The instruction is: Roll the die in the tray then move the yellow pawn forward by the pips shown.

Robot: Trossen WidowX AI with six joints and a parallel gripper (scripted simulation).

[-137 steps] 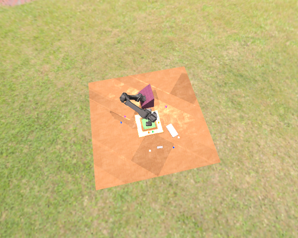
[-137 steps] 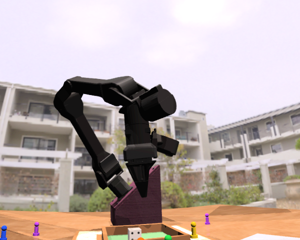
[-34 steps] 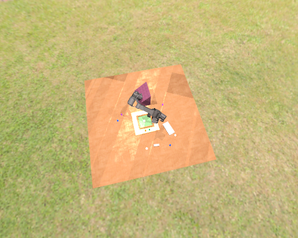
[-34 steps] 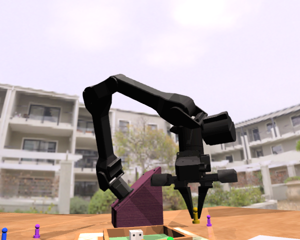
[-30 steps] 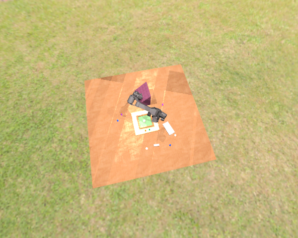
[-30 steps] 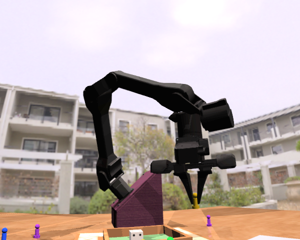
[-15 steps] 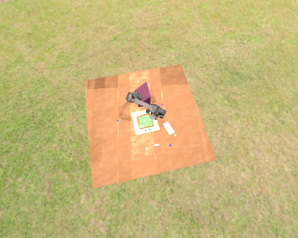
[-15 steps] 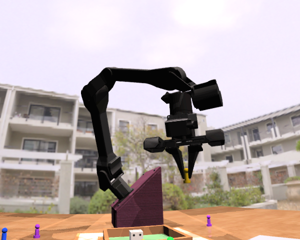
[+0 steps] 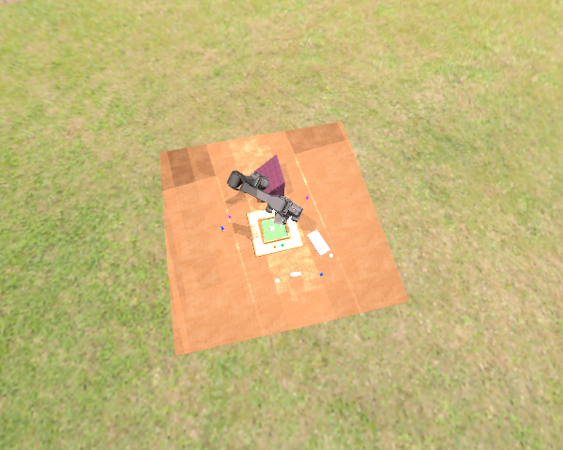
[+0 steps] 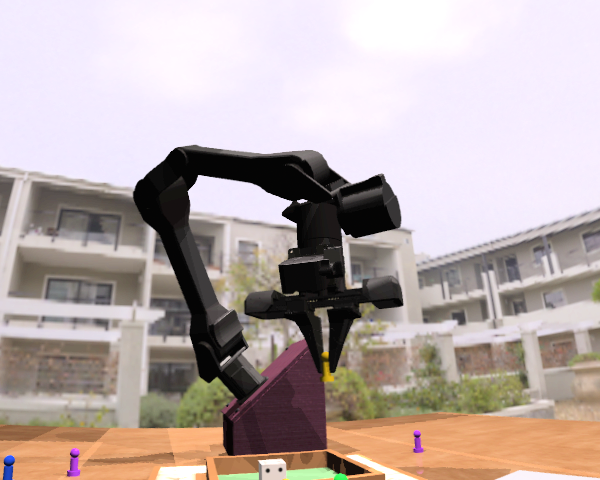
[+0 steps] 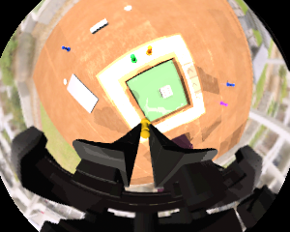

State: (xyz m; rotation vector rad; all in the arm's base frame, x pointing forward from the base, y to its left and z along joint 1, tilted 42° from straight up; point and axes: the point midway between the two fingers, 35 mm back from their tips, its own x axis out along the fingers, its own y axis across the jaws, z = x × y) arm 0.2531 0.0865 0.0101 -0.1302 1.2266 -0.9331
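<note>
My gripper tip is 1 cm short of the white die, 7 cm to the left of it and 10 cm above it. Also, from my gripper tip: green pawn (13 cm ahead, 3 cm to the right, 10 cm below); then green-floored tray (2 cm ahead, 6 cm to the right, 12 cm below); then yellow pawn (1 cm above).
</note>
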